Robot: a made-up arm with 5 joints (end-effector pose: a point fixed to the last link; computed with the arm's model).
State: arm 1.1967 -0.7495 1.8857 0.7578 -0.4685
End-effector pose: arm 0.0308 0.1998 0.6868 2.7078 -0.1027 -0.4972
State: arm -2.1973 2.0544 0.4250 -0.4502 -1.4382
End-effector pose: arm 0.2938 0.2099 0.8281 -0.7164 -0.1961 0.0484
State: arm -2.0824 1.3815 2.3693 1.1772 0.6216
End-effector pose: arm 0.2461 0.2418 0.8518 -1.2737 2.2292 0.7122
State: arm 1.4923 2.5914 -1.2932 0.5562 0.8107
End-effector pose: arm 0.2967 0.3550 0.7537 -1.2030 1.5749 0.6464
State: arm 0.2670 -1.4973 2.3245 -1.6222 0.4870
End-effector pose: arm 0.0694 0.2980 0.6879 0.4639 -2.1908 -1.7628
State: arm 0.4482 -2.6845 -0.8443 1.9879 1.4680
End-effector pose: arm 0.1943 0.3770 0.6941 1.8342 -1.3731 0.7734
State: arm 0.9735 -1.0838 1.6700 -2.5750 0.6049
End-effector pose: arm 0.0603 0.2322 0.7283 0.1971 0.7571 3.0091
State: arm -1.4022 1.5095 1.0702 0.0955 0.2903
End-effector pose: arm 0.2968 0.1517 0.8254 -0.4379 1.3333 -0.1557
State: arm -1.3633 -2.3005 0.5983 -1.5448 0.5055
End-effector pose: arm 0.2254 0.1927 0.5701 -1.2894 1.6392 1.3618
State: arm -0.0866 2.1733 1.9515 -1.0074 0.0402
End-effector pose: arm 0.3354 0.2110 0.6554 1.6762 0.9646 0.9341
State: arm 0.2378 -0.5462 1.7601 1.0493 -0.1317
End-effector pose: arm 0.0657 0.1411 0.6493 1.7339 0.2681 0.4257
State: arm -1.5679 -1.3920 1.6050 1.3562 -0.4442
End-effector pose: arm 0.0988 0.1215 0.6107 0.3308 -0.7955 0.3911
